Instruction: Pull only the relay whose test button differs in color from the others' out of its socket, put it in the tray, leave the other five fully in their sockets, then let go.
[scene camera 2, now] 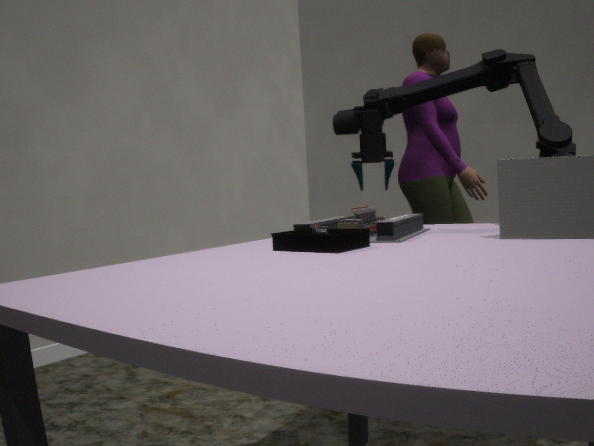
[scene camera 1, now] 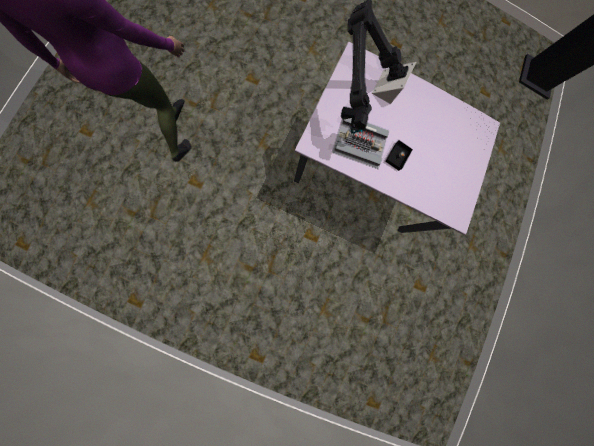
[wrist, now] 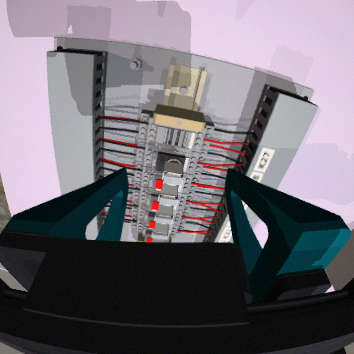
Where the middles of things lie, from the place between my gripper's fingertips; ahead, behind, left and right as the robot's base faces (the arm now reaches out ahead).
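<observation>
Tan end block (wrist: 163, 114): 80 mm below my hand, 10 mm to the right of it. Grey panel (wrist: 230, 94): 110 mm below my hand, 90 mm to the left of it, 10 mm behind it. By their middles, tan end block nearest to my hand of the things named here.
</observation>
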